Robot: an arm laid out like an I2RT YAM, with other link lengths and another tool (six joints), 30 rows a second.
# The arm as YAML. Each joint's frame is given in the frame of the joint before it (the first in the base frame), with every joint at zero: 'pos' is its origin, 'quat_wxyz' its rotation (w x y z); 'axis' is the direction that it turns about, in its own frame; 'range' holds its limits. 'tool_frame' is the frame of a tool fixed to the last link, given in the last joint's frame.
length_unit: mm
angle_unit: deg
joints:
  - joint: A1
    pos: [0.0, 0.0, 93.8]
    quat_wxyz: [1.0, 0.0, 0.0, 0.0]
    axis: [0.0, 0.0, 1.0]
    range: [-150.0, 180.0]
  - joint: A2
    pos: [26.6, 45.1, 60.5]
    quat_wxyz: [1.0, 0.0, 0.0, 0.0]
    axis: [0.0, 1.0, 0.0]
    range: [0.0, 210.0]
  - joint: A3
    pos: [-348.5, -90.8, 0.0]
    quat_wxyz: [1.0, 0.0, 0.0, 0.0]
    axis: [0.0, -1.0, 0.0]
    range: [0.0, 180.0]
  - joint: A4
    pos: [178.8, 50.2, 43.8]
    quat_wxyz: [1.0, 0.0, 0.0, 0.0]
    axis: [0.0, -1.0, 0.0]
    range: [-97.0, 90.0]
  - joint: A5
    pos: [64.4, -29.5, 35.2]
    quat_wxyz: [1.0, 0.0, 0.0, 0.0]
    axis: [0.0, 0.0, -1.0]
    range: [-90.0, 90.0]
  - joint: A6
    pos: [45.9, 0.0, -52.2]
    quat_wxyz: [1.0, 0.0, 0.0, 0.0]
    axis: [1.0, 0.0, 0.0]
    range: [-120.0, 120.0]
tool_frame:
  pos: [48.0, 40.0, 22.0]
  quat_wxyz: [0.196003, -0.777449, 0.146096, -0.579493]
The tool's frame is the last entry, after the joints.
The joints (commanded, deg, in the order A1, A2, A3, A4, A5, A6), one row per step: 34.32 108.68 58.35 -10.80 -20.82 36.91; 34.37 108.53 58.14 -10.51 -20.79 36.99; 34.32 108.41 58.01 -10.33 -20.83 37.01; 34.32 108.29 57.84 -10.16 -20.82 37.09; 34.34 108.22 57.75 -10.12 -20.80 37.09; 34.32 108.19 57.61 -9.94 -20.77 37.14; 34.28 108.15 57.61 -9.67 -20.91 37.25; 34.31 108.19 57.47 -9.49 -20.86 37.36; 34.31 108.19 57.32 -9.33 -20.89 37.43; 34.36 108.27 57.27 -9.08 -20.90 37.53; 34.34 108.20 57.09 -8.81 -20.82 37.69; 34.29 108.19 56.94 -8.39 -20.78 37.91; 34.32 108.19 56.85 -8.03 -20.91 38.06; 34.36 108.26 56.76 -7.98 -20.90 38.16; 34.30 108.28 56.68 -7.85 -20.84 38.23; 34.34 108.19 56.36 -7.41 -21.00 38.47
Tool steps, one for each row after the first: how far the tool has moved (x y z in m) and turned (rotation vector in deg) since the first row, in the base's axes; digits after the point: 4 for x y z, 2 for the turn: -0.0005 -0.0001 0.0005 0.12 -0.16 -0.03; -0.0007 -0.0005 0.0010 0.25 -0.27 -0.08; -0.0011 -0.0009 0.0013 0.32 -0.33 -0.15; -0.0014 -0.0010 0.0014 0.32 -0.36 -0.14; -0.0015 -0.0013 0.0012 0.35 -0.40 -0.21; -0.0010 -0.0011 0.0020 0.64 -0.53 -0.27; -0.0011 -0.0011 0.0014 0.63 -0.49 -0.36; -0.0013 -0.0013 0.0011 0.67 -0.45 -0.40; -0.0011 -0.0008 0.0008 0.76 -0.48 -0.43; -0.0011 -0.0012 0.0008 0.82 -0.57 -0.61; -0.0005 -0.0014 0.0009 0.99 -0.70 -0.86; -0.0003 -0.0010 0.0012 1.27 -0.77 -0.89; -0.0005 -0.0009 0.0005 1.21 -0.63 -0.94; -0.0002 -0.0013 0.0002 1.20 -0.65 -1.08; -0.0008 -0.0014 0.0002 1.48 -0.60 -1.15
